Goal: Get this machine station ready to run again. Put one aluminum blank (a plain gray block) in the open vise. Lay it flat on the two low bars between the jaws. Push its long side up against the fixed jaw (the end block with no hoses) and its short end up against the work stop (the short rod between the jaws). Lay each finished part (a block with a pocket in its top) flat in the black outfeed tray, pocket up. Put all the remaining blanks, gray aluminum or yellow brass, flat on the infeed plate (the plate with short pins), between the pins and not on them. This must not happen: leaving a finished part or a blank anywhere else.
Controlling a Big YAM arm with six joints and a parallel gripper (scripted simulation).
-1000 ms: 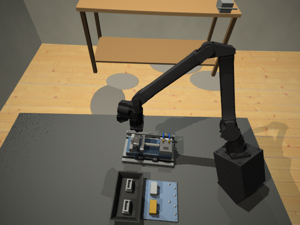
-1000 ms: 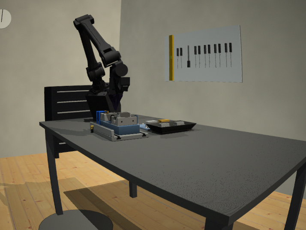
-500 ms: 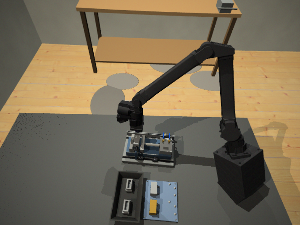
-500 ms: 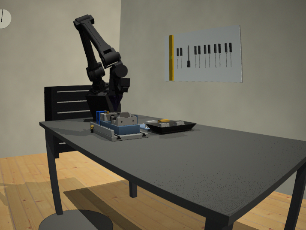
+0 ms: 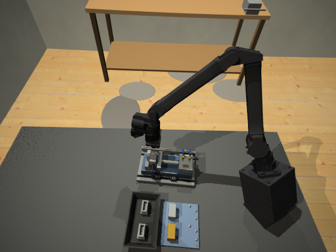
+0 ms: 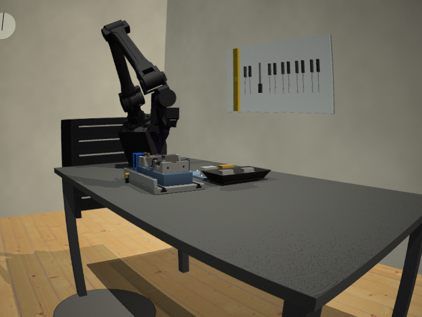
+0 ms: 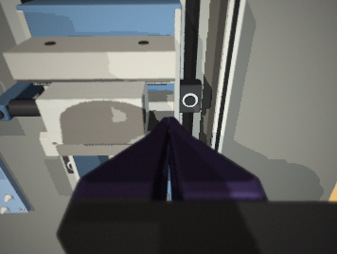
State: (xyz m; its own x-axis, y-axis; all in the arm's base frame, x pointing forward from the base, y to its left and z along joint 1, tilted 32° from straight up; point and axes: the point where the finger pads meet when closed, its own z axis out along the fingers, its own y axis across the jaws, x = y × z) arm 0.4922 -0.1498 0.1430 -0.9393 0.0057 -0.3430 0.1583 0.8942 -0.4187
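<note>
Right now my hand is 5 cm to the right of the gray aluminum blank and 4 cm above it. Round my hand: moving jaw: 6 cm below, 5 cm to the left, 3 cm behind; then fixed jaw: 6 cm below, 4 cm to the left, 3 cm ahead; then work stop rod: 9 cm to the left, 4 cm below, 1 cm ahead.
</note>
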